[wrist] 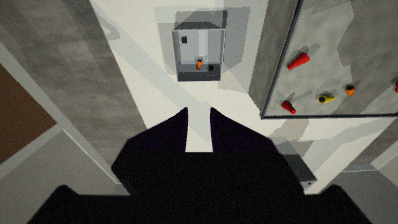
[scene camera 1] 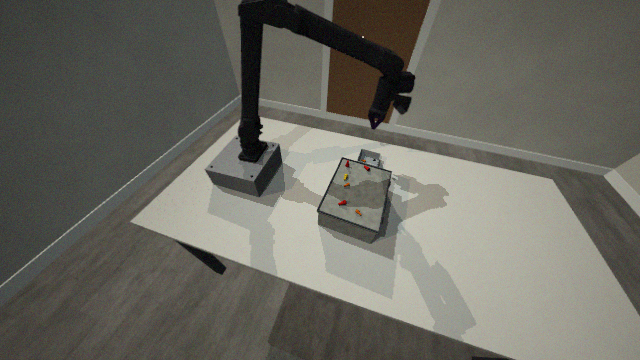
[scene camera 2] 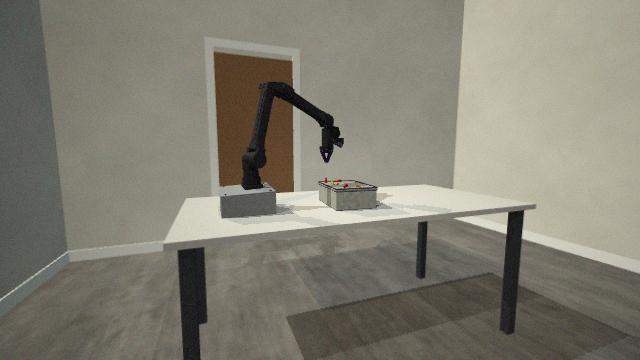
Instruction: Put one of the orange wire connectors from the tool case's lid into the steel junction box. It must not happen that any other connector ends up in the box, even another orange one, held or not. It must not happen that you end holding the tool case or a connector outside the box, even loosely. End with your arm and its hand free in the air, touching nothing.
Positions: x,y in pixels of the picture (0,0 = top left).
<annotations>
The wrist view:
gripper: 199,112
tool case: 344,50
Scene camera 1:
tool case: 367,192
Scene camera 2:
tool case: 349,198
</annotations>
